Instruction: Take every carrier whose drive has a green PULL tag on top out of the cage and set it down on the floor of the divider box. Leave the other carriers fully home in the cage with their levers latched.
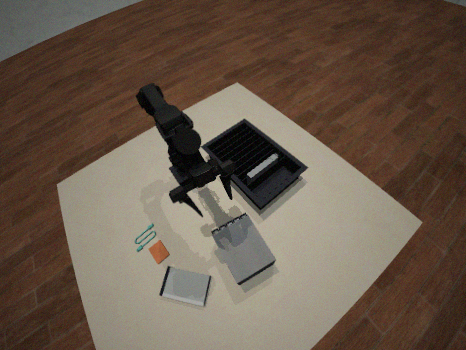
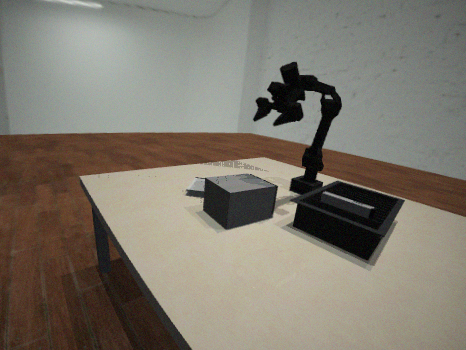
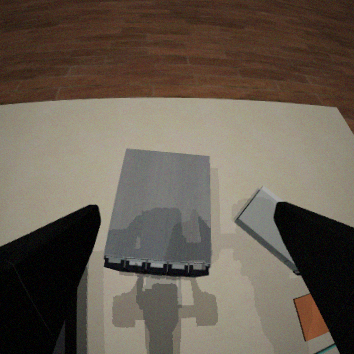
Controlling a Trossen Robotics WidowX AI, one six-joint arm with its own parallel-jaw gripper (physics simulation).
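Places are measured from the arm's base along level axes (x ahead, y left, z up), in millimetres.
Pixels of known places: gripper, fingertip midpoint: point(image 1: 217, 207) point(image 2: 263, 122) point(image 3: 188, 211); arm's base at its link origin: point(image 2: 309, 180).
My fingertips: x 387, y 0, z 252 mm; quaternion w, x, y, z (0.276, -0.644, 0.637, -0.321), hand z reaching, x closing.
Note:
Ahead of a thing's pixels: the offset from my fingertips to its top centre. "pt": to the spot under its first point.
The cage @(11 mm left, 79 mm ahead, 194 mm down) point(image 1: 250, 255) point(image 2: 240, 202) point(image 3: 165, 200) is a grey block on the table. Its front, with a row of several carrier fronts @(pt 18 mm left, 12 mm back, 197 mm down) point(image 3: 157, 266), faces the arm's base. No PULL tags can be made out from here. The black divider box @(275 mm left, 219 mm back, 221 mm down) point(image 1: 284, 188) point(image 2: 332, 234) stands beside the cage. A carrier with a light grey top @(282 mm left, 140 mm back, 201 mm down) point(image 1: 262, 166) point(image 2: 347, 202) stands on edge in one of its slots, near the open bay. My gripper point(image 1: 216, 207) point(image 2: 265, 122) point(image 3: 188, 211) is wide open and empty, high above the table near the cage's front.
A flat grey slab @(239 mm right, 57 mm ahead, 286 mm down) point(image 1: 185, 286) point(image 2: 195, 187) point(image 3: 265, 230) lies on the table beside the cage. An orange square @(pt 274 mm right, 118 mm back, 308 mm down) point(image 1: 159, 251) point(image 3: 312, 317) and a teal cable @(pt 259 mm right, 206 mm back, 307 mm down) point(image 1: 153, 233) lie near it. The arm's shadow falls across the cage top.

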